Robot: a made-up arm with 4 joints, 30 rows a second.
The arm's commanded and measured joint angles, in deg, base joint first. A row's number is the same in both.
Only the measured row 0 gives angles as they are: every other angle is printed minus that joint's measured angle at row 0.
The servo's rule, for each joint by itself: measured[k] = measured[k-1] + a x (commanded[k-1-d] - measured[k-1]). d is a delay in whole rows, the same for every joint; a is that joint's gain. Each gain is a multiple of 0.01, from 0.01 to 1. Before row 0 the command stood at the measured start. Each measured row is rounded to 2 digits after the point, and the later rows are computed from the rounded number. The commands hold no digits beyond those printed.
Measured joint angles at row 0:
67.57, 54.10, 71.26, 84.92
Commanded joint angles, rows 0 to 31:
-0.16, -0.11, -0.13, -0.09
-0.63, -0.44, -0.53, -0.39
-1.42, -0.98, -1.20, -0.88
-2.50, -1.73, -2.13, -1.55
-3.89, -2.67, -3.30, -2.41
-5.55, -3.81, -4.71, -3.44
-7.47, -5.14, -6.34, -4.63
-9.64, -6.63, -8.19, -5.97
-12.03, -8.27, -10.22, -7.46
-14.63, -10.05, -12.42, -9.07
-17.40, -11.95, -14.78, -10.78
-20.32, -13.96, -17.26, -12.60
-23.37, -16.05, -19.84, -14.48
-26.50, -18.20, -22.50, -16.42
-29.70, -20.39, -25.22, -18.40
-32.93, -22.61, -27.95, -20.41
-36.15, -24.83, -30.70, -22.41
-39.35, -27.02, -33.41, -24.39
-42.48, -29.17, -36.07, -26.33
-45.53, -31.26, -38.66, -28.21
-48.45, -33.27, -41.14, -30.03
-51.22, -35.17, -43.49, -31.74
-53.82, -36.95, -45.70, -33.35
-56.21, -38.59, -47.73, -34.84
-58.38, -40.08, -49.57, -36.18
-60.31, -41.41, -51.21, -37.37
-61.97, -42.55, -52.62, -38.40
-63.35, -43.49, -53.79, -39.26
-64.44, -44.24, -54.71, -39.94
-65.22, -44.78, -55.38, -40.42
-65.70, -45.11, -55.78, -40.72
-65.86, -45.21, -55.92, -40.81
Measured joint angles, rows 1 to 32:
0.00, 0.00, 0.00, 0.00
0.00, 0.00, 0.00, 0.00
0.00, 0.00, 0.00, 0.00
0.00, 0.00, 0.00, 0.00
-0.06, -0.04, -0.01, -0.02
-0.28, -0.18, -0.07, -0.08
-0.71, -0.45, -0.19, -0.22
-1.39, -0.89, -0.40, -0.45
-2.34, -1.50, -0.72, -0.78
-3.56, -2.29, -1.16, -1.23
-5.05, -3.26, -1.73, -1.81
-6.79, -4.41, -2.44, -2.52
-8.78, -5.72, -3.30, -3.36
-11.00, -7.19, -4.30, -4.33
-13.43, -8.81, -5.45, -5.43
-16.05, -10.56, -6.75, -6.65
-18.83, -12.43, -8.19, -7.98
-21.74, -14.39, -9.76, -9.41
-24.76, -16.43, -11.46, -10.94
-27.86, -18.53, -13.27, -12.55
-31.01, -20.67, -15.19, -14.23
-34.18, -22.83, -17.19, -15.96
-37.33, -24.99, -19.27, -17.72
-40.45, -27.12, -21.40, -19.50
-43.49, -29.21, -23.57, -21.29
-46.43, -31.24, -25.76, -23.07
-49.24, -33.18, -27.95, -24.82
-51.89, -35.02, -30.13, -26.52
-54.36, -36.74, -32.27, -28.16
-56.62, -38.33, -34.35, -29.73
-58.65, -39.76, -36.36, -31.20
-60.44, -41.03, -38.28, -32.57
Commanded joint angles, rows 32 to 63:
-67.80, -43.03, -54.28, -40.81
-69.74, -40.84, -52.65, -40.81
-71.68, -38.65, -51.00, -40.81
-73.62, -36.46, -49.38, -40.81
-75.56, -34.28, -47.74, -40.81
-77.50, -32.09, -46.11, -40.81
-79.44, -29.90, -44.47, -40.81
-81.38, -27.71, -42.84, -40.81
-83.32, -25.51, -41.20, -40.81
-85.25, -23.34, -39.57, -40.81
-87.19, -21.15, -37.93, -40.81
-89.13, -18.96, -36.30, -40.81
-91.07, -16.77, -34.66, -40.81
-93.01, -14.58, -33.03, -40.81
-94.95, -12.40, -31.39, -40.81
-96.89, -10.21, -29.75, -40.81
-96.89, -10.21, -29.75, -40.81
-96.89, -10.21, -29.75, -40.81
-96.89, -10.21, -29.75, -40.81
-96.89, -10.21, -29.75, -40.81
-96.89, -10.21, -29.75, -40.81
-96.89, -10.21, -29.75, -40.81
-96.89, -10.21, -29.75, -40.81
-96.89, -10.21, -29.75, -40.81
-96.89, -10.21, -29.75, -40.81
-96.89, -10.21, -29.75, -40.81
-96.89, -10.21, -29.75, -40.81
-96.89, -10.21, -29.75, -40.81
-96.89, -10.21, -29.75, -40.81
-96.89, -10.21, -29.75, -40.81
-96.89, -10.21, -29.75, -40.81
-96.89, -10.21, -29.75, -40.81
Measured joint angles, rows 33 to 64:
-61.96, -42.12, -40.09, -33.82
-63.20, -43.02, -41.77, -34.94
-64.15, -43.73, -43.31, -35.92
-64.80, -44.23, -44.70, -36.75
-65.94, -43.82, -45.75, -37.44
-67.38, -42.81, -46.51, -38.01
-69.01, -41.40, -47.00, -38.49
-70.76, -39.72, -47.26, -38.88
-72.58, -37.87, -47.31, -39.21
-74.45, -35.90, -47.18, -39.48
-76.35, -33.86, -46.88, -39.71
-78.26, -31.77, -46.44, -39.90
-80.18, -29.64, -45.86, -40.05
-82.11, -27.50, -45.17, -40.18
-84.04, -25.34, -44.37, -40.29
-85.97, -23.17, -43.48, -40.38
-87.91, -20.99, -42.51, -40.45
-89.85, -18.81, -41.47, -40.51
-91.79, -16.63, -40.36, -40.56
-93.73, -14.45, -39.19, -40.60
-94.93, -13.01, -38.15, -40.64
-95.67, -12.06, -37.23, -40.67
-96.13, -11.43, -36.41, -40.69
-96.42, -11.02, -35.68, -40.71
-96.60, -10.74, -35.03, -40.73
-96.71, -10.56, -34.45, -40.74
-96.78, -10.44, -33.93, -40.75
-96.82, -10.36, -33.47, -40.76
-96.85, -10.31, -33.06, -40.77
-96.87, -10.28, -32.70, -40.78
-96.88, -10.26, -32.38, -40.79
-96.88, -10.24, -32.09, -40.79

